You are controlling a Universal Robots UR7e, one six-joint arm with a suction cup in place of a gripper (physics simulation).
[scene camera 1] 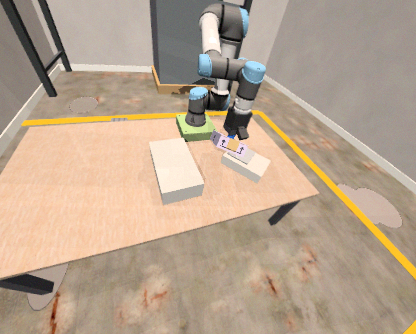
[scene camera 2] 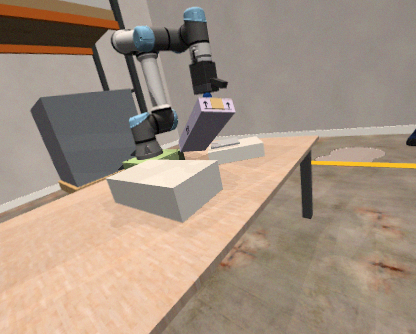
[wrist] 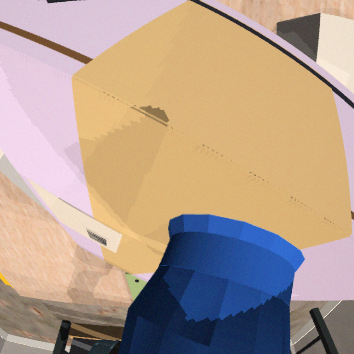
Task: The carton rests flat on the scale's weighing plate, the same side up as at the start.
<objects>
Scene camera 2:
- lilac carton: 209,115
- pale block: 175,189
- scale: 229,150
</objects>
